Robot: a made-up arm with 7 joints. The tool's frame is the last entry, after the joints.
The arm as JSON. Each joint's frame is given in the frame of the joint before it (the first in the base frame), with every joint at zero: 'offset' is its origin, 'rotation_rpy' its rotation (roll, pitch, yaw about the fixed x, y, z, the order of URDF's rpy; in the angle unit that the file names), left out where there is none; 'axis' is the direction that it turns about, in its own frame. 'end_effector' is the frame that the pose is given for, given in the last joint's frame.
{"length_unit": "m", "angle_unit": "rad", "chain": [
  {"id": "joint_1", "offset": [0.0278, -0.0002, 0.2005], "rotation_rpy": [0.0, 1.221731, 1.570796], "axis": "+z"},
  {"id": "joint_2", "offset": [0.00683, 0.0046, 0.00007], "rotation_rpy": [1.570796, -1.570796, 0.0], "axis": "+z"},
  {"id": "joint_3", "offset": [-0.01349, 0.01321, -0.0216], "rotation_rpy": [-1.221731, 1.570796, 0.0], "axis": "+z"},
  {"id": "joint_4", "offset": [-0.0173, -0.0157, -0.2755], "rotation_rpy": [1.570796, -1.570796, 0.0], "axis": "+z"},
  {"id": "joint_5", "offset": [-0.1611, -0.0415, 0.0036], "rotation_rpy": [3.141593, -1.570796, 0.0], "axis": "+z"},
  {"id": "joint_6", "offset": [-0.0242, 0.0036, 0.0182], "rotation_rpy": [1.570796, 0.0, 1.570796], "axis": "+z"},
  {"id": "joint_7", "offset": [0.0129, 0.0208, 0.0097], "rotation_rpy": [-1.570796, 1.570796, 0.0], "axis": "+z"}
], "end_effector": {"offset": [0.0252, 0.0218, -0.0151], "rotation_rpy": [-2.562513, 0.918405, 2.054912]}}
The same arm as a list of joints. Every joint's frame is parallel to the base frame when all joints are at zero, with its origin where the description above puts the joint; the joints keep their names.
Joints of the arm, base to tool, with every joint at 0 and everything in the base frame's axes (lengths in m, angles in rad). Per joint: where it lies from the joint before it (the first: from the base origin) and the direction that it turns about. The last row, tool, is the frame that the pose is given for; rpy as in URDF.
joint_1: xyz 0.0278 -0.0002 0.2005 axis 0 0.9397 0.342
joint_2: xyz -0.0046 0.0024 -0.0064 axis 1 0 0
joint_3: xyz -0.0216 -0.0172 0.0078 axis 0 0 1
joint_4: xyz 0.0173 0.0157 -0.2755 axis 0 1 0
joint_5: xyz -0.0415 0.0036 -0.1611 axis 0 0 1
joint_6: xyz -0.0036 -0.0242 0.0182 axis 0 1 0
joint_7: xyz -0.0129 0.0097 0.0208 axis 0 0 1
tool: xyz 0.0218 -0.0252 -0.0151 rpy -2.5625 0.9184 0.4841

